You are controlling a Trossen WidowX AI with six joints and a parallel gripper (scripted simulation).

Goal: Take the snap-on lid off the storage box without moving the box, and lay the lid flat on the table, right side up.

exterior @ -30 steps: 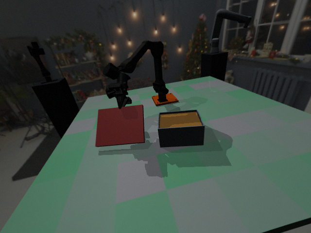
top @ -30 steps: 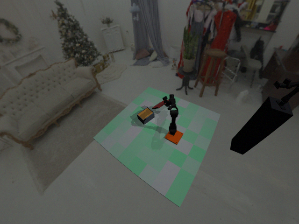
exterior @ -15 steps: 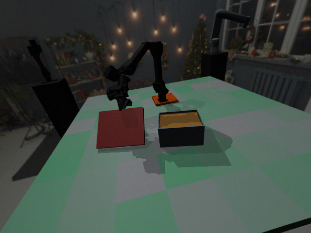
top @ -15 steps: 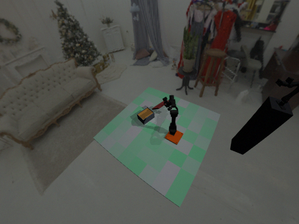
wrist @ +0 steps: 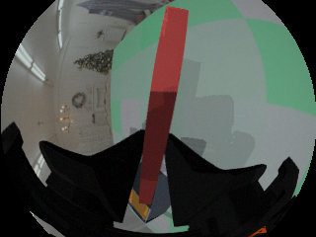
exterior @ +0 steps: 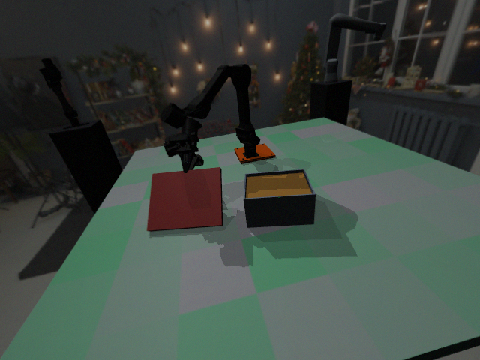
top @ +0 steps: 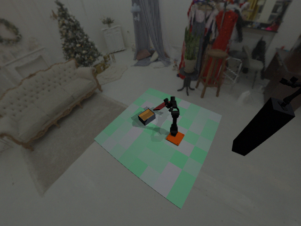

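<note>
Now: gripper tip 6 cm short of the lid, 5 cm above it and 2 cm to the left of it. Also, from my gripper tip: storage box 25 cm to the left, 16 cm ahead, 7 cm below.
</note>
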